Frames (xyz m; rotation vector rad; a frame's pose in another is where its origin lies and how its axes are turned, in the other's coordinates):
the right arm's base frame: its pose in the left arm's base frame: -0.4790 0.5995 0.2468 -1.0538 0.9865 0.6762
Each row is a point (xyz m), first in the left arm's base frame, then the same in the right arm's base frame.
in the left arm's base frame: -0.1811 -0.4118 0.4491
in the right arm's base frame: -0.0624 -0.7032 -0.8087
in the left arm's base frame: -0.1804 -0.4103 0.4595
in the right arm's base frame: -0.0715 -0.7074 -0.8054
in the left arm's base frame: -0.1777 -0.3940 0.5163
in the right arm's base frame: -0.1218 -0.7259 -0.7802
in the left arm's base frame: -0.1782 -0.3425 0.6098
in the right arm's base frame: -0.2064 -0.7432 -0.7174
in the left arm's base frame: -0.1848 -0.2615 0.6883
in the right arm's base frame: -0.2798 -0.7386 -0.6317
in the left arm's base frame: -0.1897 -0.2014 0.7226
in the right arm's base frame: -0.3126 -0.7257 -0.5719
